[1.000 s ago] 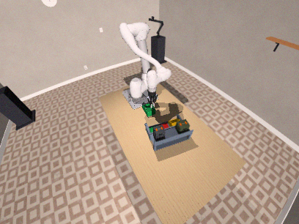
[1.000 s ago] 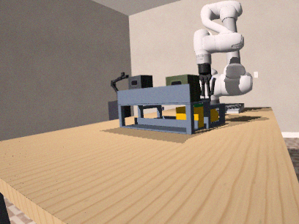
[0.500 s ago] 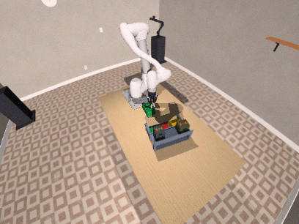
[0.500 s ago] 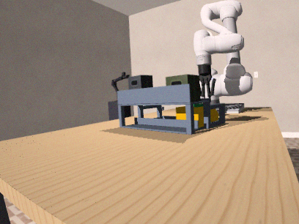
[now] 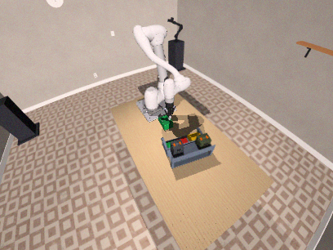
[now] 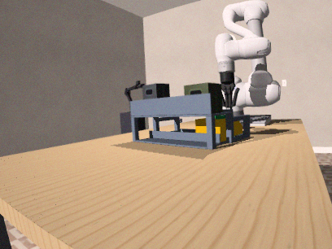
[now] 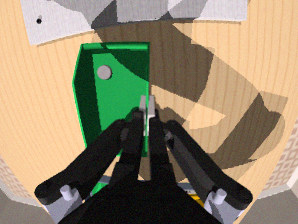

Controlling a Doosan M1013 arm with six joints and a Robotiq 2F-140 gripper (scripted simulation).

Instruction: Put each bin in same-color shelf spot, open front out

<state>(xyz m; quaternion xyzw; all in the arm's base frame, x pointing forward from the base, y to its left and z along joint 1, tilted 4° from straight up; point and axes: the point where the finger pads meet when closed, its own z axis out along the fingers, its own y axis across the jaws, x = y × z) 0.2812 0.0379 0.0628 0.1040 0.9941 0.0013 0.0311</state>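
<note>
Now: hand 50 mm to the left of the green bin, 40 mm above it and 10 mm past it. The rest, counted from my hand: dark box: 380 mm ahead, 220 mm to the right, 90 mm above; yellow bin: 360 mm ahead, 30 mm to the left, 30 mm below.
</note>
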